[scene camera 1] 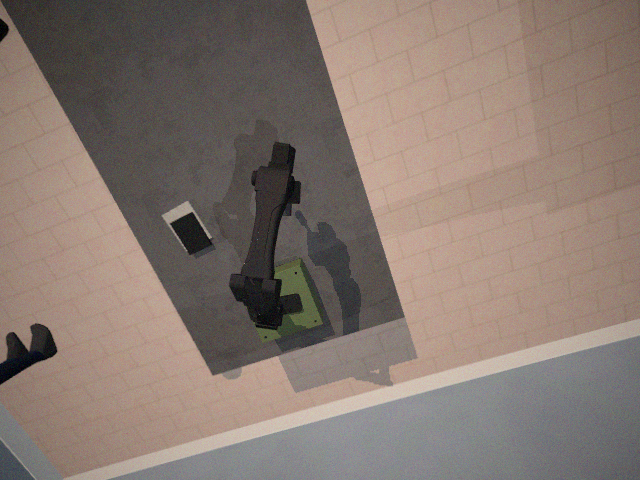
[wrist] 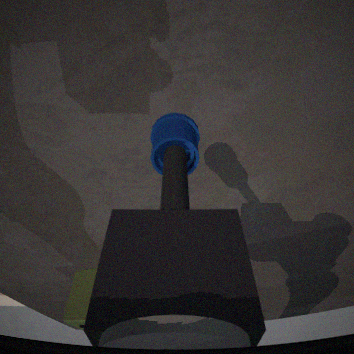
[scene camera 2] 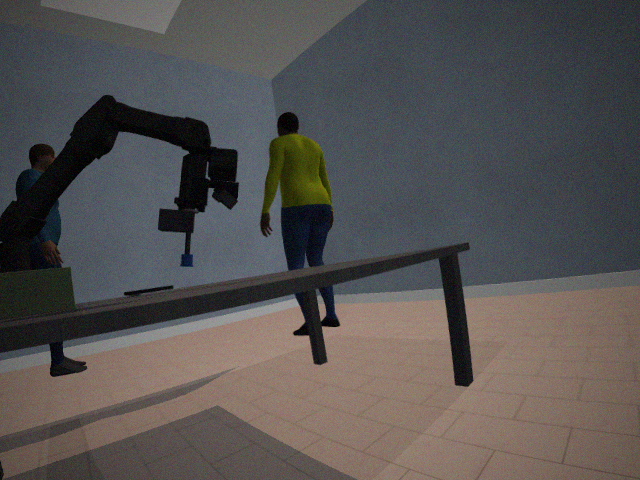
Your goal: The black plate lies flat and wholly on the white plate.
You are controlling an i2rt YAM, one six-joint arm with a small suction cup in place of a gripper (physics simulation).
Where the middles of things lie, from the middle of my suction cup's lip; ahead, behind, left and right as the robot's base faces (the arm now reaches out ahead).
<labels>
I see my suction cup 40 cm to the right of the black plate [scene camera 1: 188, 229], 6 cm past it and 5 cm above it.
</labels>
